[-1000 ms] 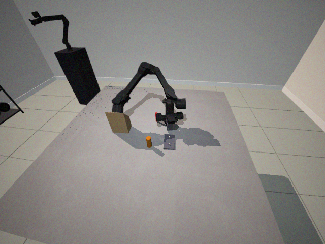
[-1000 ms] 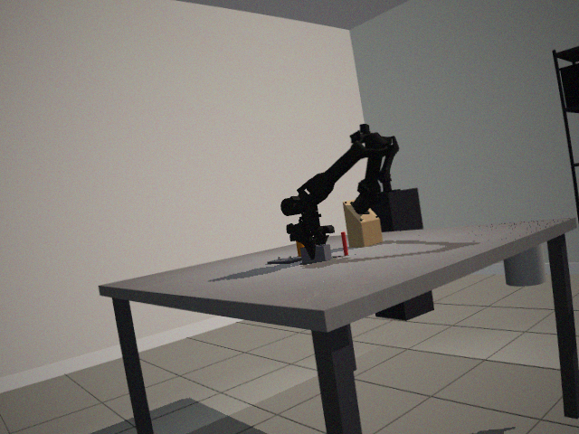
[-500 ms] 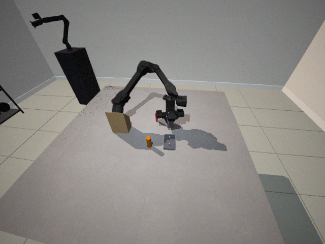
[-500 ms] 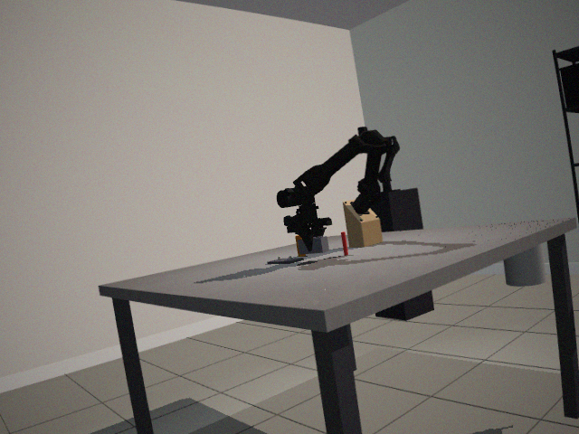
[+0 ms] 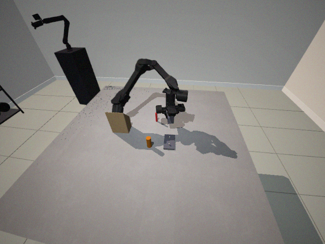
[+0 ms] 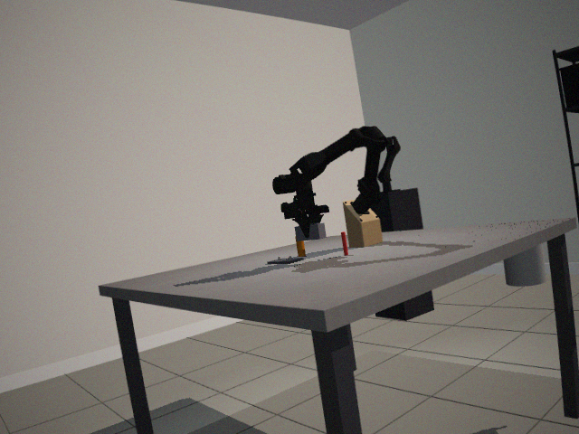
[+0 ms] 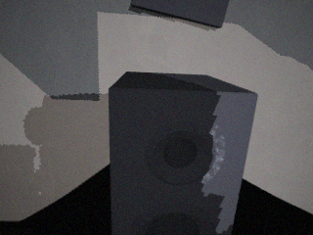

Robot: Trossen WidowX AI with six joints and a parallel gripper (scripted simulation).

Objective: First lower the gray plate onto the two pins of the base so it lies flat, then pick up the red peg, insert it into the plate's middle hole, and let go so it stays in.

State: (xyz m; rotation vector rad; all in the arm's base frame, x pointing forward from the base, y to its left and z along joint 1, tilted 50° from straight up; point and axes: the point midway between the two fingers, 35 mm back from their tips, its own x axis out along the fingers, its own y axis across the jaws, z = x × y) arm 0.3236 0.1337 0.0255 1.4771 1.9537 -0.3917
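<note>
My gripper tip is now 11 cm past the red peg, 4 cm to the right of it and 4 cm above it. Round my gripper tip: orange cylinder: 20 cm to the right, 9 cm behind, 4 cm below; then gray plate: 3 cm above.
</note>
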